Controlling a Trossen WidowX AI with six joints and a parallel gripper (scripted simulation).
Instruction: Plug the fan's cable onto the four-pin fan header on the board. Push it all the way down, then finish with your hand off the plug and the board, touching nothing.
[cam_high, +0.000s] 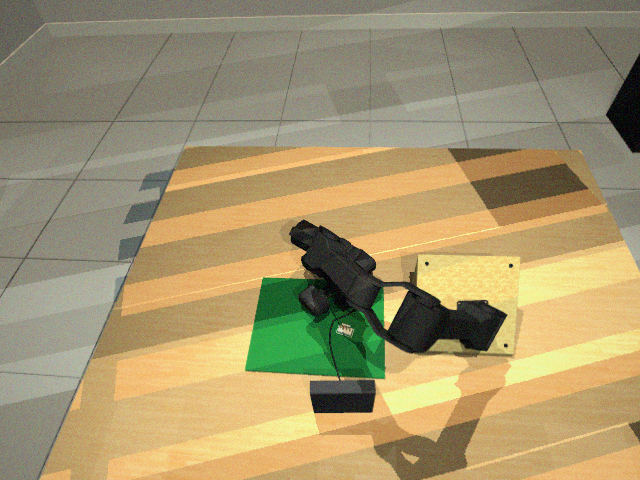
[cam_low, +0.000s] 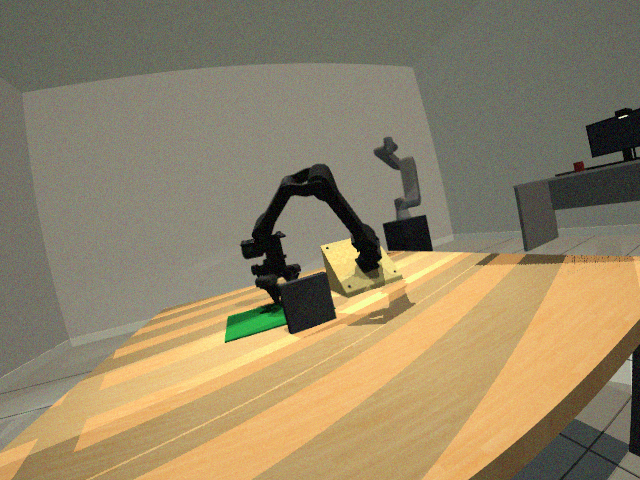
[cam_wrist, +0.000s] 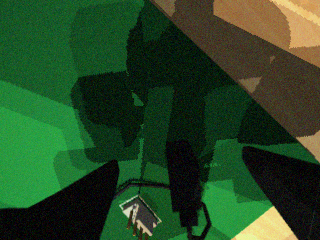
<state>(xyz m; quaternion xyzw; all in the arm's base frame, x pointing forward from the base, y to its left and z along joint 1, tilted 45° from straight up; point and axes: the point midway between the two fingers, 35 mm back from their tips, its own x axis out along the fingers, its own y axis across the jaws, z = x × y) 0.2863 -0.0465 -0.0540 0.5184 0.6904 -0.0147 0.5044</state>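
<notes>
The dark plug is 10 mm to the left of my gripper tip and 10 mm behind it. From my gripper tip the other things lie so: green board (50 mm to the left, 50 mm ahead, 30 mm below); black fan (230 mm to the left, 40 mm above, 10 mm behind).
</notes>
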